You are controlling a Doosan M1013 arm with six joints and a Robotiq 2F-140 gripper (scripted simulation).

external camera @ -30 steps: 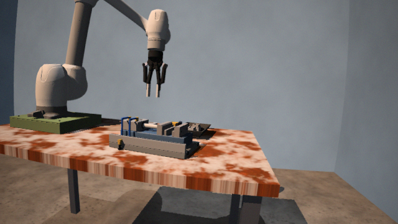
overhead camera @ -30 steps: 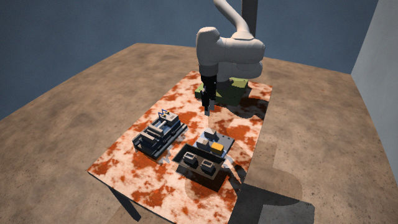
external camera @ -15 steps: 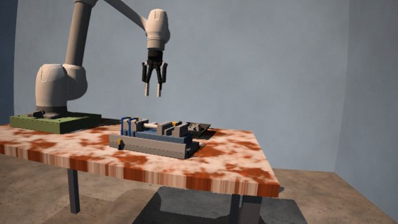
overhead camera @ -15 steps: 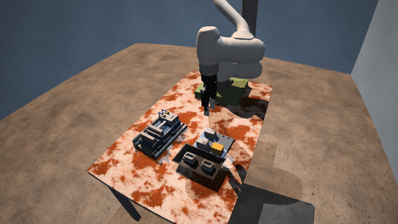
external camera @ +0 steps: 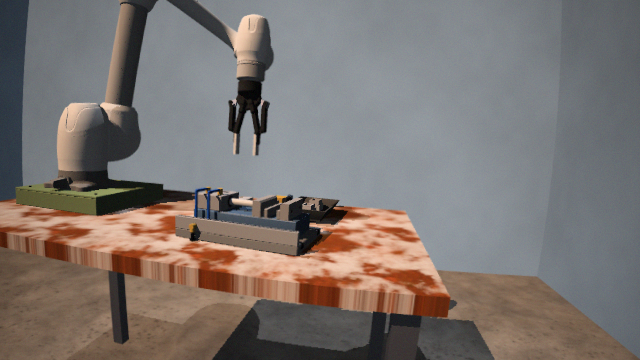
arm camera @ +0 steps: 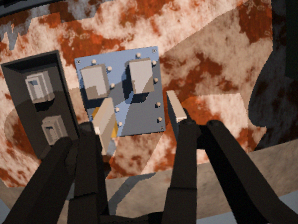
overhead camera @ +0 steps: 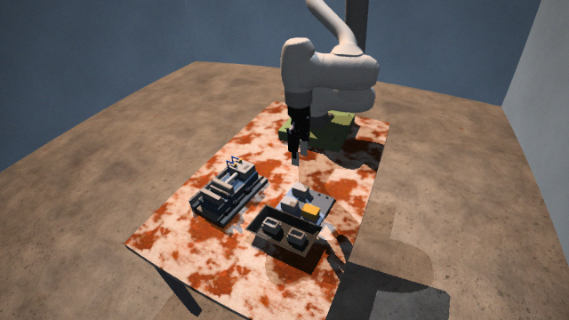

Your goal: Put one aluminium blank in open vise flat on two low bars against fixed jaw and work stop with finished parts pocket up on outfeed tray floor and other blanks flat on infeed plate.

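Now: the infeed plate 210 mm below my hand, 50 mm ahead of it and 40 mm to the left of it. The rest, counted from my hand: brass blank: 190 mm below, 90 mm to the left, 90 mm ahead; then aluminium blank: 190 mm below, 90 mm ahead; then piston rod: 260 mm to the right, 140 mm below, 110 mm ahead.
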